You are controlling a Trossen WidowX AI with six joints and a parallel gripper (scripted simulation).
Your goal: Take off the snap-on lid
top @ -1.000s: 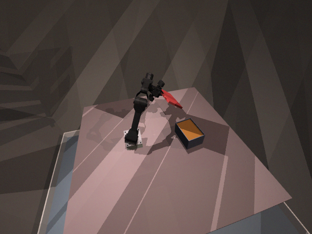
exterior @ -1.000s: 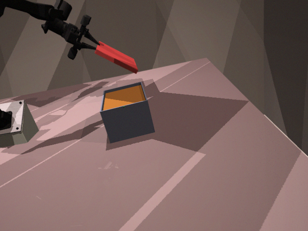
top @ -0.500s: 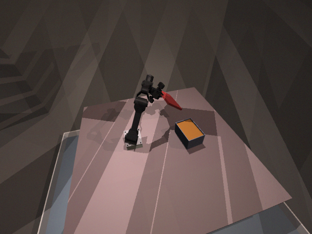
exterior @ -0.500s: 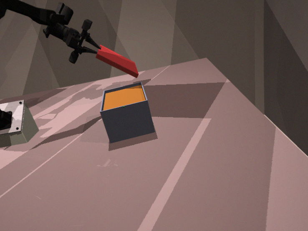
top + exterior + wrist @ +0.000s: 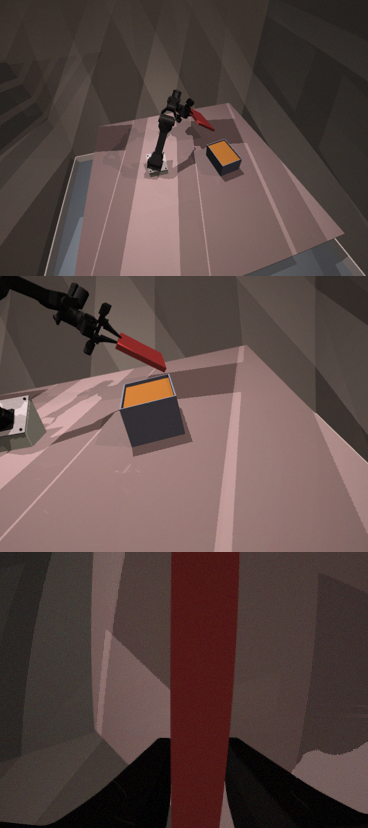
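Now: the red lid 60 mm ahead of my gripper tip, 50 mm below it and 10 mm to the left of it. Also, from my gripper tip: storage box (340 mm to the right, 150 mm below, 110 mm ahead).
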